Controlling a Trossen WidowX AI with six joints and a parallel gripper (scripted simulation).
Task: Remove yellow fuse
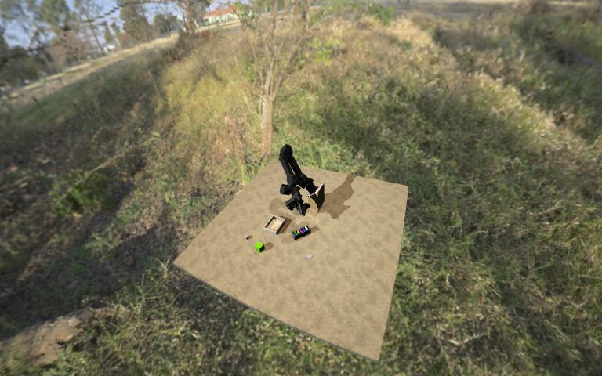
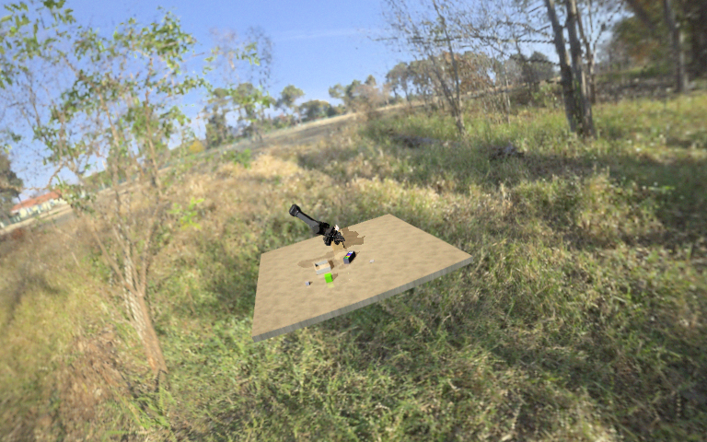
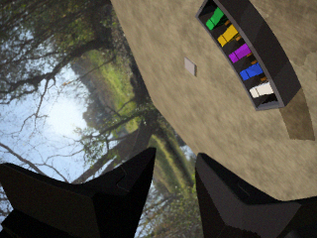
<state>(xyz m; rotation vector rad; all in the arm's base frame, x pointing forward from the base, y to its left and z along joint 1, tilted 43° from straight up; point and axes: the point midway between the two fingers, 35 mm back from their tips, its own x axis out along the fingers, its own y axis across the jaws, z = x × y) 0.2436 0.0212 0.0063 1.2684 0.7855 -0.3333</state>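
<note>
Right now the yellow fuse is 12 cm below my gripper tip, 5 cm ahead of it and 2 cm to the right of it. Round my gripper tip: tray: 21 cm to the right, 14 cm below, 4 cm ahead.
</note>
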